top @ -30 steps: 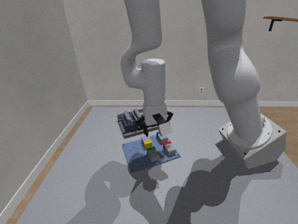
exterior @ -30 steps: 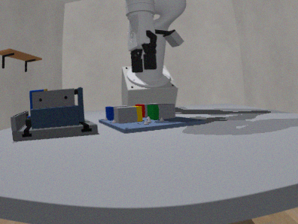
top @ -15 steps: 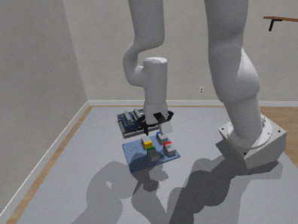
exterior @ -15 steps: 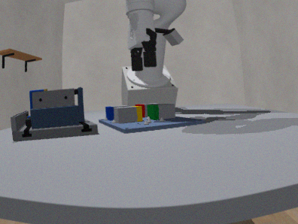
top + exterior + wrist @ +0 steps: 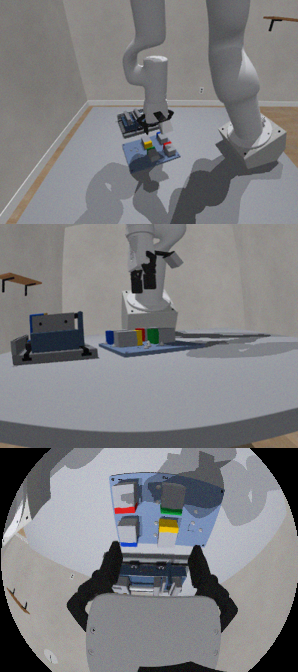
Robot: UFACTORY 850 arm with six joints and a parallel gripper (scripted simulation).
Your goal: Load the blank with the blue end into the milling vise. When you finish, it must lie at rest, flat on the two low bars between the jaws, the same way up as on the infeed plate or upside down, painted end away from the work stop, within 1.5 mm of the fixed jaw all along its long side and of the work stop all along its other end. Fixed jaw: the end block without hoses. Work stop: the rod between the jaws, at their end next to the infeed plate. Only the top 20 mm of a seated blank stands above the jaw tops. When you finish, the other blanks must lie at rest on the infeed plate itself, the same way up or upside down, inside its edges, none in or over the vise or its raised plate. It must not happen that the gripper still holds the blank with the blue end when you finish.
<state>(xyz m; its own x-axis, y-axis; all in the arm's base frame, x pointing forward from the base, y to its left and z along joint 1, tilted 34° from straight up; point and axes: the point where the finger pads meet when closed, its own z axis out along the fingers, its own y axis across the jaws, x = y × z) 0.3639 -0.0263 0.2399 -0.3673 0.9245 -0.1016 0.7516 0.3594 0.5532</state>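
Now: hand 10 mm short of the green-ended blank, 40 mm to the right of it and 130 mm above it. The rest, counted from my hand: yellow-ended blank (50 mm ahead, 40 mm to the right, 130 mm below); red-ended blank (70 mm behind, 130 mm below); plate (30 mm ahead, 150 mm below).
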